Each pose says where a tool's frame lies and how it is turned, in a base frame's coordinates. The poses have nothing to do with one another.
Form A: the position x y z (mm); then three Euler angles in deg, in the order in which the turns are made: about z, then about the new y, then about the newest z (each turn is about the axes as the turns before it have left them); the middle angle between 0 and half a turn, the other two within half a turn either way.
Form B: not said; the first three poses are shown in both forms.
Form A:
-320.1, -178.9, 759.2, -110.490, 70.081, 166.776
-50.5, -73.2, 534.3, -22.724, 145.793, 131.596
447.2, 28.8, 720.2, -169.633, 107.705, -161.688
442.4, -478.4, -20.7, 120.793, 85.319, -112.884
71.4, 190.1, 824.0, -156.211, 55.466, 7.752
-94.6, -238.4, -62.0, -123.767, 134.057, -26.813
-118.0, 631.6, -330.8, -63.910, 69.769, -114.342
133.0, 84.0, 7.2, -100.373, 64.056, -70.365
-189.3, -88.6, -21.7, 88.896, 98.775, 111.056
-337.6, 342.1, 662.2, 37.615, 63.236, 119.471
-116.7, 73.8, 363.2, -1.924, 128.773, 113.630
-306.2, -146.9, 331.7, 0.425, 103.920, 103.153
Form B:
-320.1, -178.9, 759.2, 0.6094, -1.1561, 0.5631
-50.5, -73.2, 534.3, 0.5409, -0.3825, 2.6713
447.2, 28.8, 720.2, 2.4949, -1.1300, -2.3642
442.4, -478.4, -20.7, 0.5030, -0.3980, -1.4822
71.4, 190.1, 824.0, -2.4907, 0.9549, 0.1936
-94.6, -238.4, -62.0, 1.6100, 0.6963, -2.7054
-118.0, 631.6, -330.8, -2.8414, -0.3971, -1.1864
133.0, 84.0, 7.2, 3.1154, 0.3070, -1.0940
-189.3, -88.6, -21.7, 3.0637, -0.3630, 1.7347
-337.6, 342.1, 662.2, 2.4765, -0.4548, 1.0457
-116.7, 73.8, 363.2, 1.2698, -0.3178, 2.2906
-306.2, -146.9, 331.7, 1.5221, -0.2227, 1.8200

